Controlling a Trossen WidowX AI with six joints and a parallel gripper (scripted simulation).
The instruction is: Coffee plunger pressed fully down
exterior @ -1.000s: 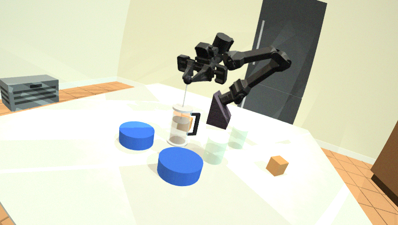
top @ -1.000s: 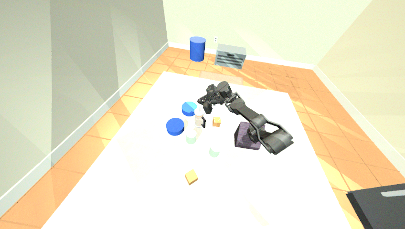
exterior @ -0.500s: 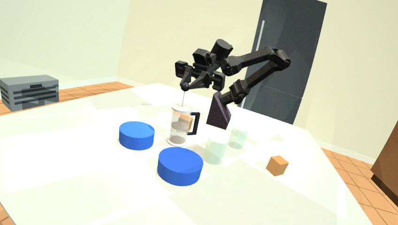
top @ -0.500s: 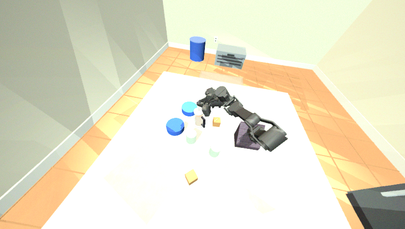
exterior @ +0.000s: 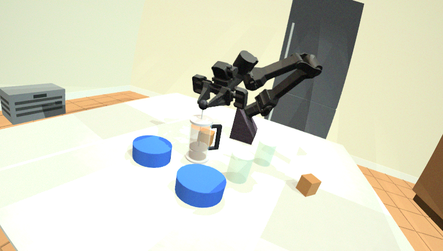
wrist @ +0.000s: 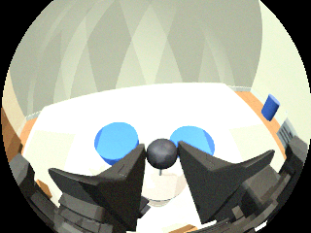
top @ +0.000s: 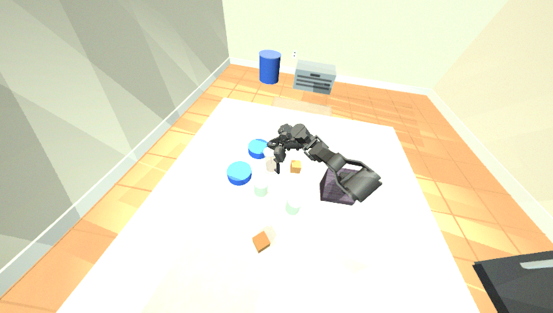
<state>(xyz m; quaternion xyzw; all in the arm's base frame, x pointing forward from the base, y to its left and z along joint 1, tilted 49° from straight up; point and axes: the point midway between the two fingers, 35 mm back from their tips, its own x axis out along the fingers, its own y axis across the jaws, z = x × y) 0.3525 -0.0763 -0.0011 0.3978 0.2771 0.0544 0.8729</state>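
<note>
Right now my gripper tip is 30 mm past the coffee press, 10 mm to the right of it and 90 mm above it.
</note>
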